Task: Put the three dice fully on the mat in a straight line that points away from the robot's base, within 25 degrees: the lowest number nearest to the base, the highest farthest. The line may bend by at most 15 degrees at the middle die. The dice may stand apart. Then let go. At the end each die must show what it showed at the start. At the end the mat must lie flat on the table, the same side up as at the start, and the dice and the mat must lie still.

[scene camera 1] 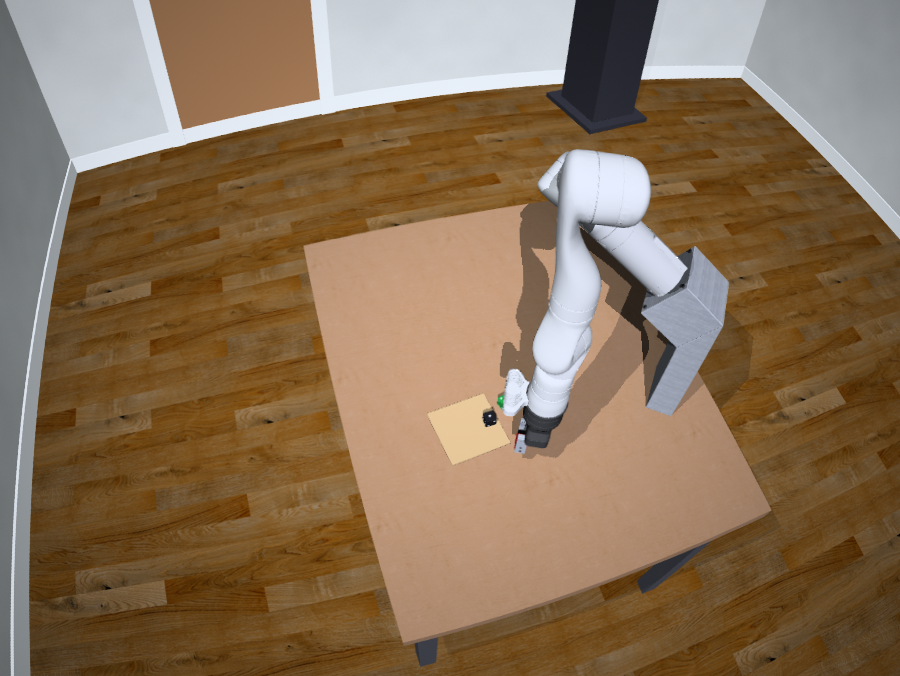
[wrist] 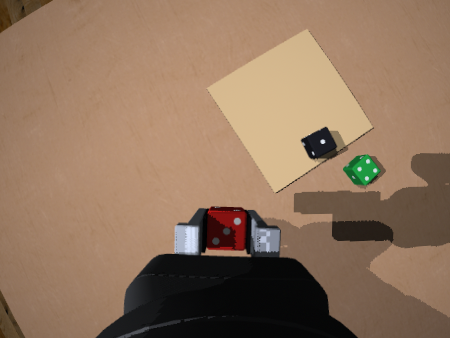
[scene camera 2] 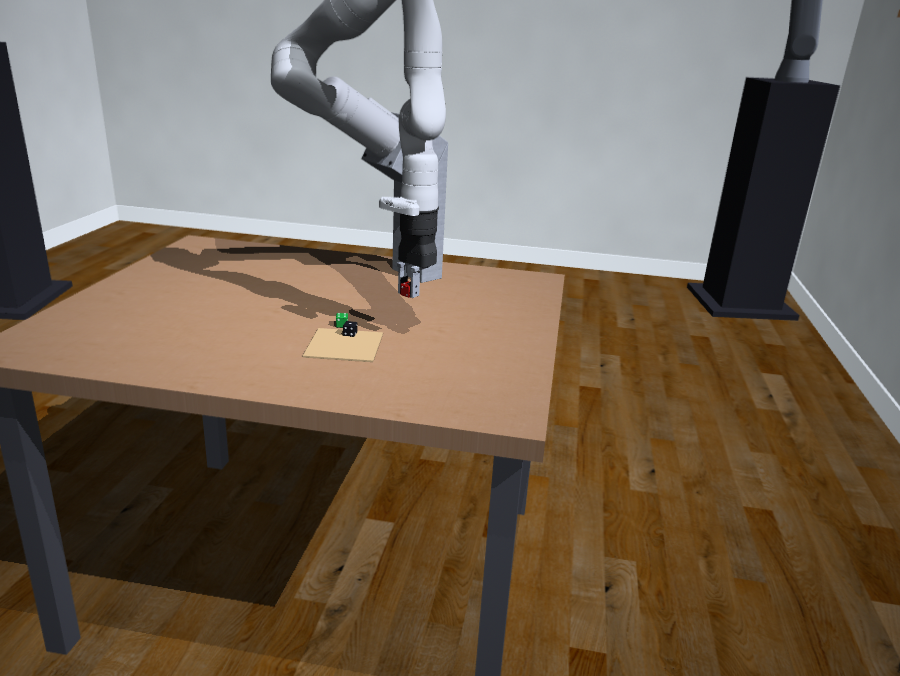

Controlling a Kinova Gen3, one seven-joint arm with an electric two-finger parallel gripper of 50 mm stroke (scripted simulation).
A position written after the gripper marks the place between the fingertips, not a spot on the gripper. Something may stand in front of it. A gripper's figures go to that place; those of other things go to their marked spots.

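Scene:
Green die (wrist: 362, 169) at 30 cm from the lens; black die (wrist: 317, 144) at 27 cm from the lens. The gripper (wrist: 226, 224) is 18 cm from the lens.

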